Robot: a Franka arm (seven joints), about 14 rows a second.
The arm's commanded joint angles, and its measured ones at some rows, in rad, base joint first. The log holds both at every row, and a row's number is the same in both.
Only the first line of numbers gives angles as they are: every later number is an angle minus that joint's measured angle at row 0.
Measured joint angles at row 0:
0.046 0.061 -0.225 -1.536 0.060 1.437 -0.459
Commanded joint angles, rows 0 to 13:
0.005 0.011 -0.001 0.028 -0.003 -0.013 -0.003
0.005 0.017 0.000 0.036 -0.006 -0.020 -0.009
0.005 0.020 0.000 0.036 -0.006 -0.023 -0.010
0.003 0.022 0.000 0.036 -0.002 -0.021 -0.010
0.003 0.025 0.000 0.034 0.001 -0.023 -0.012
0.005 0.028 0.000 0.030 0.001 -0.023 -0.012
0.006 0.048 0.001 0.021 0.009 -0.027 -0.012
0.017 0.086 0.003 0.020 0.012 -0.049 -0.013
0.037 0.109 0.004 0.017 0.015 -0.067 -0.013
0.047 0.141 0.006 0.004 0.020 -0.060 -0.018
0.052 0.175 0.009 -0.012 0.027 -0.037 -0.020
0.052 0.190 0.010 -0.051 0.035 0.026 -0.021
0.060 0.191 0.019 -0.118 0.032 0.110 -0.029
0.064 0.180 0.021 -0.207 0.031 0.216 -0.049
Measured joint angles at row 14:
0.054 0.195 0.026 -0.082 0.018 0.087 -0.009
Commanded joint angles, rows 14 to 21:
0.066 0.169 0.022 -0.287 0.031 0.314 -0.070
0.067 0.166 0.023 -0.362 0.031 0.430 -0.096
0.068 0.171 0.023 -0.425 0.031 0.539 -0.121
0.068 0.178 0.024 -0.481 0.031 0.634 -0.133
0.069 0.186 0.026 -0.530 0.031 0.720 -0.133
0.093 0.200 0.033 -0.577 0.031 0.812 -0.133
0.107 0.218 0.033 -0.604 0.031 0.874 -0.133
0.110 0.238 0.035 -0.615 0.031 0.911 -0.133
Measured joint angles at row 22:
0.079 0.230 0.040 -0.564 0.018 0.827 -0.118
